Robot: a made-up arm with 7 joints.
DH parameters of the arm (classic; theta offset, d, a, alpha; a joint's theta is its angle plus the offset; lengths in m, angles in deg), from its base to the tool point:
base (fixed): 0 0.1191 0 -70
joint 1: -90 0.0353 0.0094 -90
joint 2: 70 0.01 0.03 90
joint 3: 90 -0.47 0.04 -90
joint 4: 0 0.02 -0.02 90
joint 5: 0 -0.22 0.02 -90
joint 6: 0 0.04 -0.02 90
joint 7: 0 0 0.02 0
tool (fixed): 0 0.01 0 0
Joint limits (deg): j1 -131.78..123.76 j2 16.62..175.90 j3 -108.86..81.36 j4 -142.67..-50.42 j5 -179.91..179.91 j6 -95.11..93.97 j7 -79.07..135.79
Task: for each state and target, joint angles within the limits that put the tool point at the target. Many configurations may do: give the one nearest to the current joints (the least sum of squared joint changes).
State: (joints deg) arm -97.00 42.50 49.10 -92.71 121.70 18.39 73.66
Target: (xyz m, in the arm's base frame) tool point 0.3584 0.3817 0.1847
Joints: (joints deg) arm -64.66 38.11 71.78 -114.98 119.22 19.01 72.71
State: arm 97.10 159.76 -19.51 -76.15 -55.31 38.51 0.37
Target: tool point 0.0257 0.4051 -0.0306
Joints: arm 123.76 147.26 -10.72 -121.02 -52.92 42.25 4.89
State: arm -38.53 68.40 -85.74 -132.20 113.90 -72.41 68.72
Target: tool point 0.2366 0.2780 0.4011
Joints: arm -85.23 104.54 -46.14 -140.53 104.83 -73.91 67.65
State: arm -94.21 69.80 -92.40 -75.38 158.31 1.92 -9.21
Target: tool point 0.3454 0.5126 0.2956
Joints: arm -91.69 100.47 -95.35 -79.62 159.79 1.49 -9.47
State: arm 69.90 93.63 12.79 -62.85 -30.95 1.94 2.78
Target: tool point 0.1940 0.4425 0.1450
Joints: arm 60.65 108.83 24.28 -107.47 -34.47 3.46 5.36
